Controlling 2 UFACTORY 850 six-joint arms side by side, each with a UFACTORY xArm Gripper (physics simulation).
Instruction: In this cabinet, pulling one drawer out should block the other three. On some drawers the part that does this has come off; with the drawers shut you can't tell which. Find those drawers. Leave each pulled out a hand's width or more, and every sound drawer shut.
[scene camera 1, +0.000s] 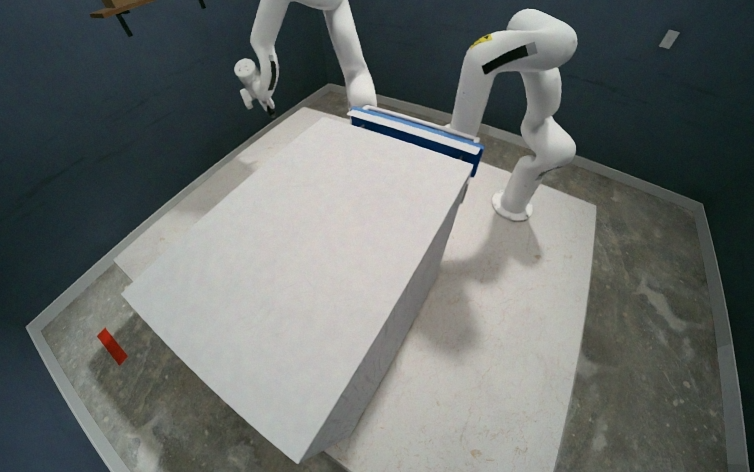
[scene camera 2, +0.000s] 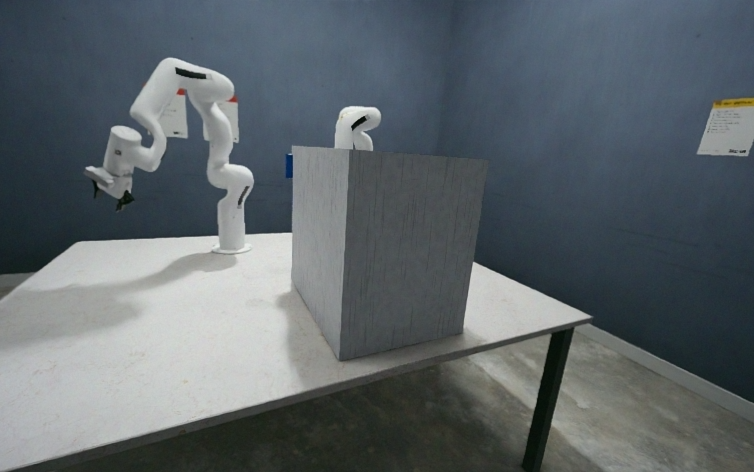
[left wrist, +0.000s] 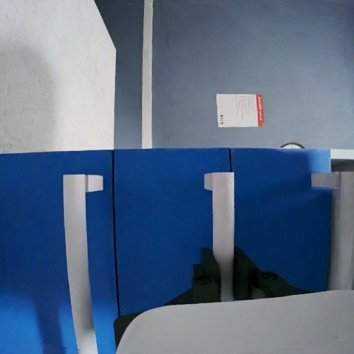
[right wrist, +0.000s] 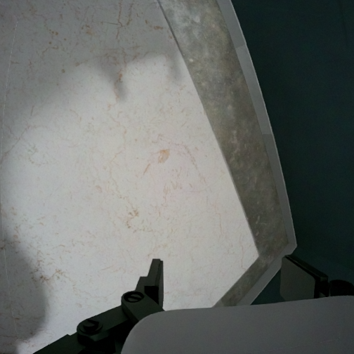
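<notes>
The grey-white cabinet (scene camera 1: 300, 222) (scene camera 2: 400, 250) stands with its back to the scene cameras. Its top drawer (scene camera 1: 411, 138) (scene camera 2: 288, 165) is pulled out. In the left wrist view, the bottom drawer (left wrist: 30, 225), the second from bottom (left wrist: 160, 225) and the second from top (left wrist: 280, 225) have blue fronts that look level with each other. My left gripper (left wrist: 218, 265) is shut on the white bar handle (left wrist: 223, 215) of the second drawer from bottom; the cabinet hides it from the scene cameras. My right gripper (scene camera 2: 109, 199) (right wrist: 223, 277) is open and empty, away from the cabinet above the table.
The bottom drawer's handle (left wrist: 76, 250) and the second-from-top drawer's handle (left wrist: 344, 225) stand on either side of my left gripper. The white table (scene camera 1: 500, 333) (scene camera 2: 166, 333) (right wrist: 150, 200) extends around the cabinet. A dark blue wall (right wrist: 320, 125) lies beyond the table edge.
</notes>
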